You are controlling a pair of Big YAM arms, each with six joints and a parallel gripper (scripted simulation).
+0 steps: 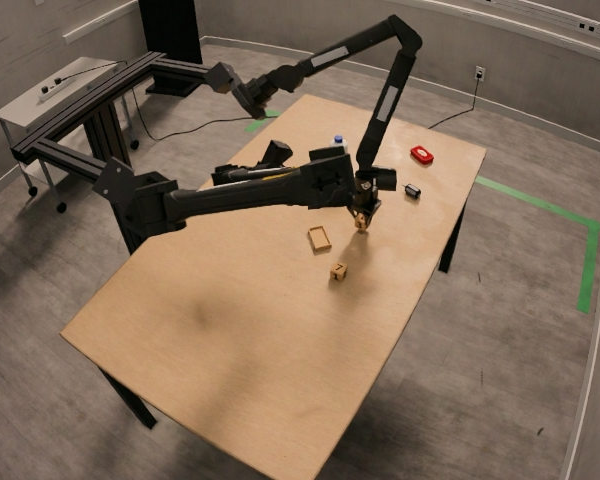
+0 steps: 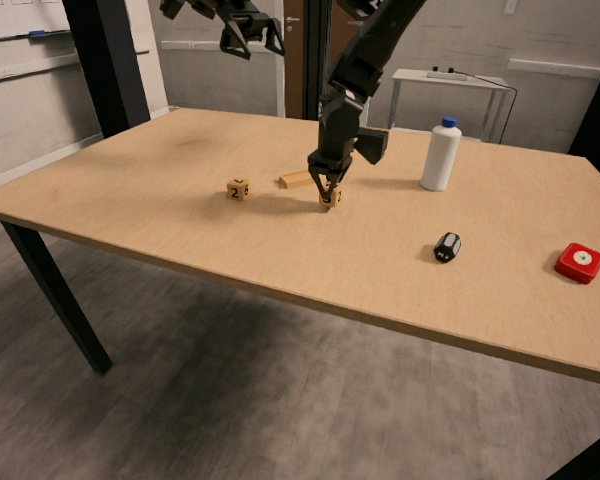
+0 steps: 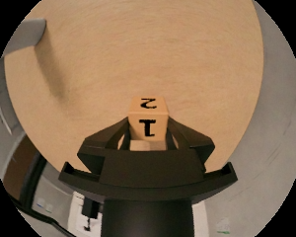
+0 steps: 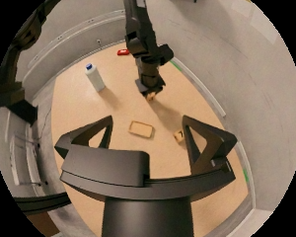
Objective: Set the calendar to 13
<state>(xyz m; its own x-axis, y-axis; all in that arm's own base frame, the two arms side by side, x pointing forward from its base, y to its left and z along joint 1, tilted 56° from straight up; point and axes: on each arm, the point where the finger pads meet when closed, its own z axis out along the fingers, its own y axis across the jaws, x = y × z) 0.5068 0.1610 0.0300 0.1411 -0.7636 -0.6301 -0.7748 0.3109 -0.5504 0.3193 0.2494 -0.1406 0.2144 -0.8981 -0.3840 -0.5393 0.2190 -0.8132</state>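
My left hand is right at the wooden digit cube. Round my left hand: wooden cube 210 mm to the right, 20 mm below; black object 240 mm to the left, 110 mm ahead, 20 mm below; wooden tray 110 mm behind, 90 mm to the right, 30 mm below.
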